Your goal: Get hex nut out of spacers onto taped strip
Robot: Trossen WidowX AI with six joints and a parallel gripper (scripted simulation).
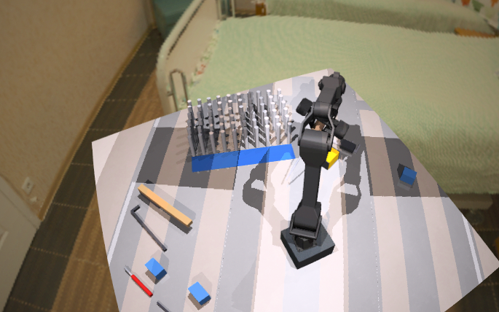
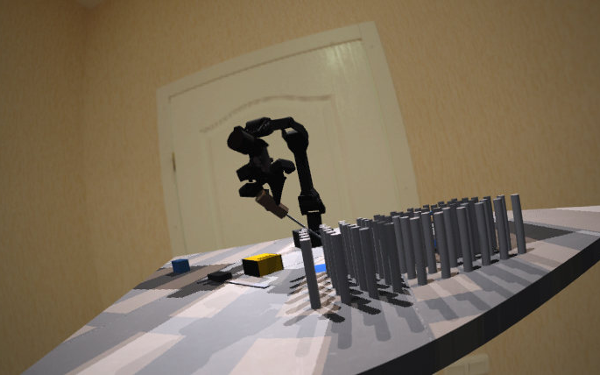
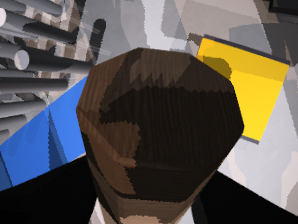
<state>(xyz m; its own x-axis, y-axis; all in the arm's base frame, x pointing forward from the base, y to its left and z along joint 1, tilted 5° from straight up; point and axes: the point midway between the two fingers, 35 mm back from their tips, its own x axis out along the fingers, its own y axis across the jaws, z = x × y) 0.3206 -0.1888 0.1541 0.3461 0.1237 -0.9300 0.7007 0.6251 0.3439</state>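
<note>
My gripper tip is now 7 cm to the right of the brown-handled tool, 6 cm above it and 4 cm past it. The rest, counted from my gripper tip: blue taped strip: 25 cm to the left, 17 cm below, 11 cm ahead; then hex nut: 31 cm to the left, 28 cm ahead, 17 cm below; then red-handled tool: 75 cm to the left, 28 cm behind, 16 cm below.
</note>
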